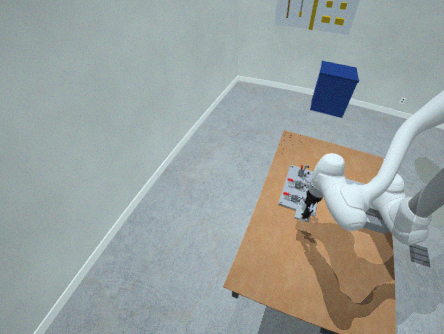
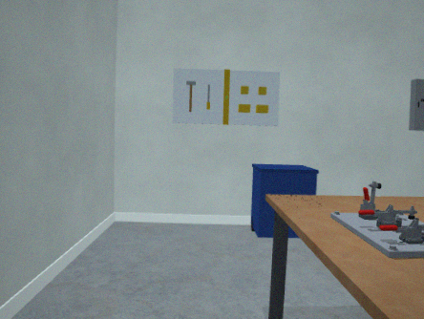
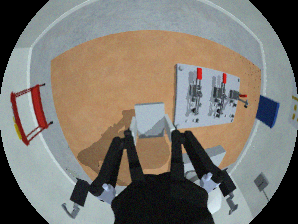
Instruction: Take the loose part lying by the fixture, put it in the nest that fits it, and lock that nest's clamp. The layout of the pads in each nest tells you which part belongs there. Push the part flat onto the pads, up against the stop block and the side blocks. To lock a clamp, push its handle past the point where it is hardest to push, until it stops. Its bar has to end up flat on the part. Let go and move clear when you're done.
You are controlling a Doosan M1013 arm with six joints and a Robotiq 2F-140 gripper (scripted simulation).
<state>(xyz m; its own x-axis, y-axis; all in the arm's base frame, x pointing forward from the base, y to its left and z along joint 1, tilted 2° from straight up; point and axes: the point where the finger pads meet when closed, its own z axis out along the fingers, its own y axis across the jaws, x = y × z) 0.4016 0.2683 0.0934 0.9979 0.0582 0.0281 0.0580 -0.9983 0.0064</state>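
Now: the grey fixture plate 270 mm to the right of my hand, 150 mm below it and 30 mm ahead of it. Round my hand: grey part (30 mm below).
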